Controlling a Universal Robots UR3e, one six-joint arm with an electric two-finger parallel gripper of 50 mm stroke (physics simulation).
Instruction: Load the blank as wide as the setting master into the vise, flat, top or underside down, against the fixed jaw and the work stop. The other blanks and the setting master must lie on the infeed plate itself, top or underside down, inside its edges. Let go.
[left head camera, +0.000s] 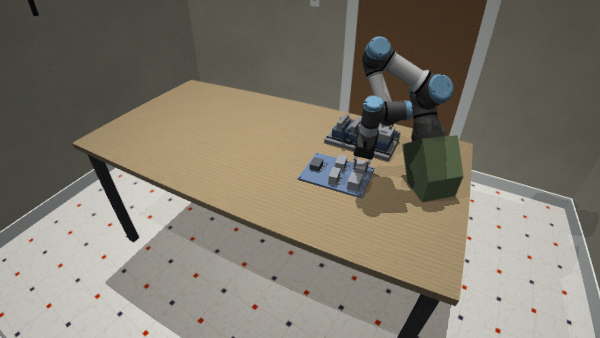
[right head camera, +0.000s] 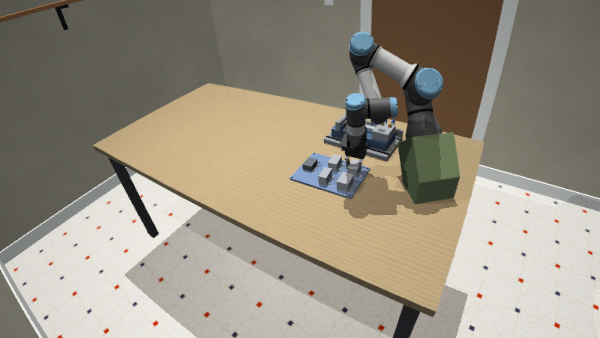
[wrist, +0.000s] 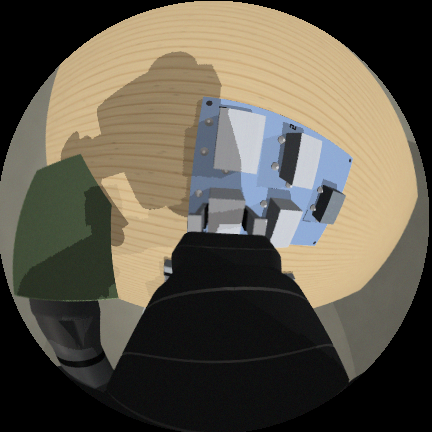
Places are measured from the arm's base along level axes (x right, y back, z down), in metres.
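Where they show: gripper, fingertip midpoint: (left head camera: 360, 168) (right head camera: 353, 168) (wrist: 224, 212); arm's base at its link origin: (left head camera: 429, 139) (right head camera: 424, 137) (wrist: 62, 298).
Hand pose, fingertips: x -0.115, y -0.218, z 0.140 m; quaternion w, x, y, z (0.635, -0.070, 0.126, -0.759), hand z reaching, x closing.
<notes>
Things, the pixels of their top centre, and the offset from my fingertips. "pt": a spot on its surface instead. Level surfaces: height alone.
- blue infeed plate at its top centre: (wrist: 284, 189) (right head camera: 330, 172) (left head camera: 337, 172) dx -0.046, dy -0.078, dz +0.017 m
- grey blank at its top centre: (wrist: 224, 223) (right head camera: 354, 164) (left head camera: 361, 164) dx +0.004, dy +0.000, dz -0.019 m
- wide blank at its top centre: (wrist: 239, 140) (right head camera: 345, 178) (left head camera: 355, 177) dx -0.086, dy +0.008, dz -0.019 m
- vise at a spot on its surface: (right head camera: 337, 132) (left head camera: 338, 133) pt dx +0.174, dy -0.167, dz -0.024 m
- grey-railed base at a spot on its surface: (right head camera: 337, 144) (left head camera: 338, 144) pt dx +0.138, dy -0.148, dz +0.013 m
- wooden table at its surface level: dz +0.025 m
The blue infeed plate (left head camera: 314, 175) (right head camera: 306, 175) (wrist: 272, 124) bears light grey blanks and a smaller, darker block (left head camera: 316, 164) (right head camera: 310, 164) (wrist: 332, 206), apparently the setting master. My gripper (left head camera: 361, 164) (right head camera: 354, 162) (wrist: 224, 212) points down and is shut on a grey blank (left head camera: 361, 168) (right head camera: 354, 168) (wrist: 226, 204) at the plate's arm-side corner. Whether it touches the plate is hidden. Another blank (left head camera: 341, 162) (right head camera: 335, 162) (wrist: 286, 224) stands beside it. A wide blank (left head camera: 355, 181) (right head camera: 345, 181) (wrist: 245, 142) and a narrower one (left head camera: 334, 176) (right head camera: 325, 176) (wrist: 307, 160) stand farther out. The vise (left head camera: 340, 131) (right head camera: 337, 132) is partly hidden behind my arm.
The vise stands on a grey-railed base (left head camera: 341, 145) (right head camera: 337, 144) behind the plate. A large green block (left head camera: 434, 167) (right head camera: 431, 167) (wrist: 62, 230) stands on the wooden table (left head camera: 210, 145) (right head camera: 215, 145) (wrist: 300, 65), to the right of the plate in the head views, near the arm's base.
</notes>
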